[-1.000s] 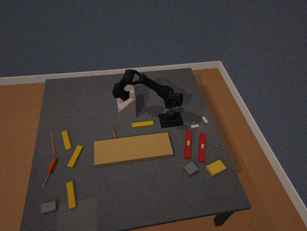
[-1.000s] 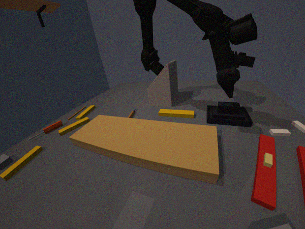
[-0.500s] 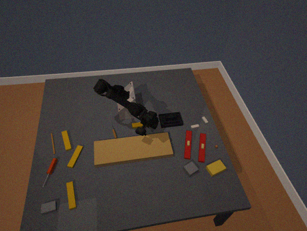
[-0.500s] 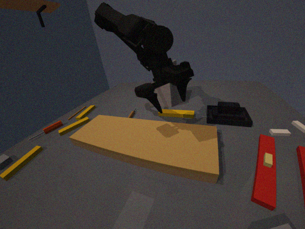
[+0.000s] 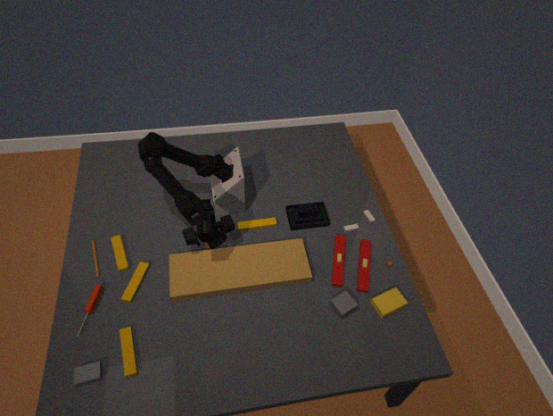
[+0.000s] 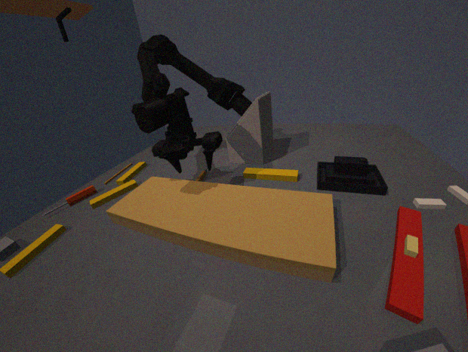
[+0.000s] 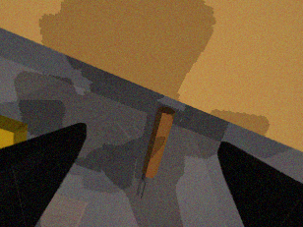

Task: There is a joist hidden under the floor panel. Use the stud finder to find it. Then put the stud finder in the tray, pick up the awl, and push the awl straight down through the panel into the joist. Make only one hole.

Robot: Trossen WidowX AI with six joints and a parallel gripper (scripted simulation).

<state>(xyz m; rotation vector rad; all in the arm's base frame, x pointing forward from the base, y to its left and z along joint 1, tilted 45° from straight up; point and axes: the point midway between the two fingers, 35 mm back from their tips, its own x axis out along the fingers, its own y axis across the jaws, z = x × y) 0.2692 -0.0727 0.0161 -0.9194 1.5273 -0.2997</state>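
Now: gripper tip 70 mm past the awl, 50 mm above it and 30 mm to the left of it. Also, from my gripper tip: stud finder: 410 mm to the left, 160 mm behind, 10 mm below; thin orange stick: 440 mm to the right, 50 mm below, 30 mm ahead; black tray: 400 mm to the left, 160 mm behind, 40 mm below.
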